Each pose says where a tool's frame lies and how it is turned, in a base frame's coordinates. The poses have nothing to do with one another.
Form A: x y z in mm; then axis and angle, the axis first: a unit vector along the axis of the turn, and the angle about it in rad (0 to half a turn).
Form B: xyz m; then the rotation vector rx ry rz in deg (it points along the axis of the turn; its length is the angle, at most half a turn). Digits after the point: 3 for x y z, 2 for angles.
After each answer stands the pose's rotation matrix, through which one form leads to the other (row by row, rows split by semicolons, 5 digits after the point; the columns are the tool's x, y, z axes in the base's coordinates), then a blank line. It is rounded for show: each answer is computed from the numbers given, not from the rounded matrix.
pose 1, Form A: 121, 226, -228, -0.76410, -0.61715, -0.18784, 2.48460
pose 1, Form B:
0.121, 0.226, -0.228, -108.77, -87.86, -26.74
0.25432 0.95968 -0.11974; 0.73024 -0.10937 0.67438; 0.63409 -0.25895 -0.72861

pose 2, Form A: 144, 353, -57, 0.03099, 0.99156, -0.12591, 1.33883
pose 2, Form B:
0.144, 0.353, -0.057, 2.38, 76.06, -9.66
0.23063 0.14620 0.96199; -0.09887 0.98705 -0.12631; -0.96800 -0.06599 0.24210

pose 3, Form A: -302, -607, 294, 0.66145, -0.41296, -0.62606, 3.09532
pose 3, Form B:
-0.302, -0.607, 0.294, 117.31, -73.24, -111.03
-0.12437 -0.51705 -0.84687; -0.57497 -0.65804 0.48620; -0.80867 0.54739 -0.21545

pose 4, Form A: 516, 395, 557, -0.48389, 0.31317, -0.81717, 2.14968
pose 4, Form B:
0.516, 0.395, 0.557, -59.60, 38.57, -100.65
-0.18484 0.44959 0.87390; -0.91848 -0.39536 0.00913; 0.34961 -0.80098 0.48601

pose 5, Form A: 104, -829, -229, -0.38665, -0.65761, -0.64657, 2.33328
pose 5, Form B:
0.104, -0.829, -0.229, -51.69, -87.91, -86.44
-0.43796 0.89744 -0.05286; -0.03766 0.04043 0.99847; 0.89821 0.43928 0.01609

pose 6, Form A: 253, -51, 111, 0.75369, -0.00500, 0.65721, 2.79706
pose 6, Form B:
0.253, -0.051, 0.111, 120.79, -0.80, 105.32
0.16148 -0.22929 0.95987; 0.21466 -0.94118 -0.26094; 0.96325 0.24819 -0.10277

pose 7, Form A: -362, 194, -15, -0.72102, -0.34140, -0.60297, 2.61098
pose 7, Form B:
-0.362, 0.194, -0.015, -107.86, -51.07, -90.20
0.10576 0.76361 0.63696; 0.15333 -0.64542 0.74829; 0.98250 0.01852 -0.18534

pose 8, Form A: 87, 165, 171, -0.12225, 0.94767, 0.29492, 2.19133
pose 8, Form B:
0.087, 0.165, 0.171, -15.35, 118.98, 37.03
-0.55783 -0.42315 0.71398; 0.05672 0.83881 0.54146; -0.82801 0.34254 -0.44392

